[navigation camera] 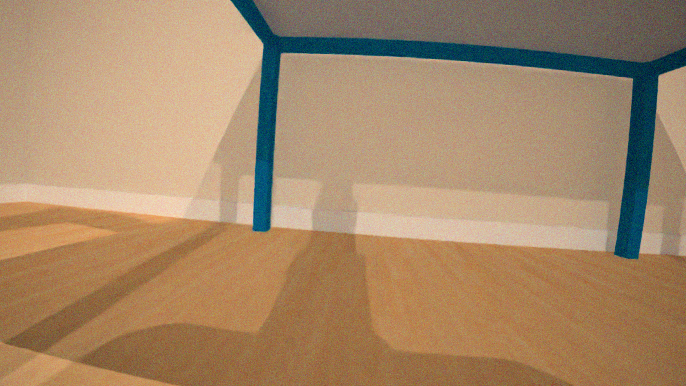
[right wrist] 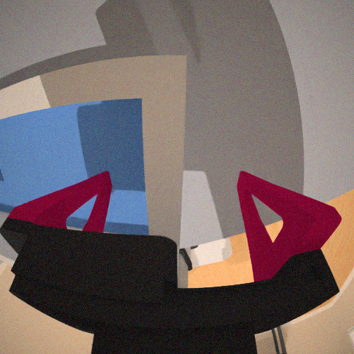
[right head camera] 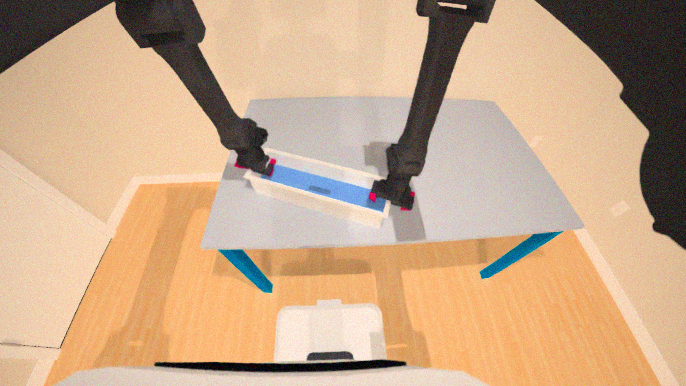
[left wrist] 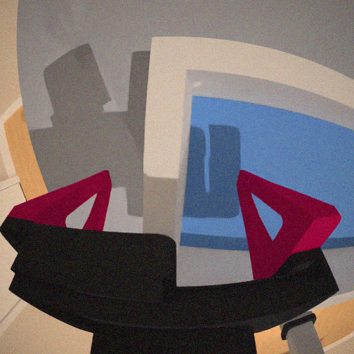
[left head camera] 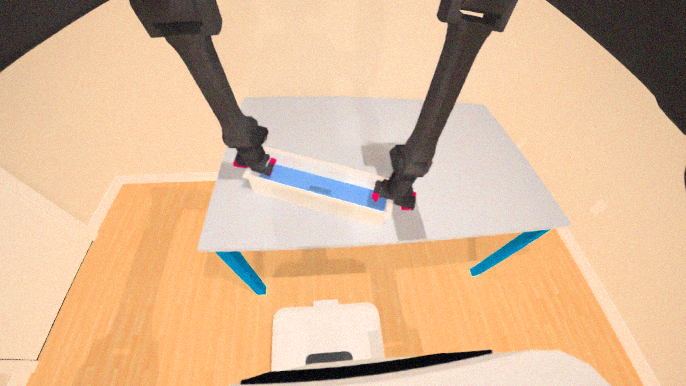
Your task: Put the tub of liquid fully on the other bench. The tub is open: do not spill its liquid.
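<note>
A long whitish open tub with blue liquid stands upright, set at a slant, on a grey bench with blue legs. My left gripper is open over the tub's left end, its fingers on either side of the end wall. My right gripper is open over the right end, one finger over the liquid and one outside. Whether the fingertips reach below the rim is unclear. A second bench does not show.
In the navigation camera, the bench's blue front rail and legs stand before a beige wall. A white rounded box-like part lies low in front of the bench. A pale panel stands at the left.
</note>
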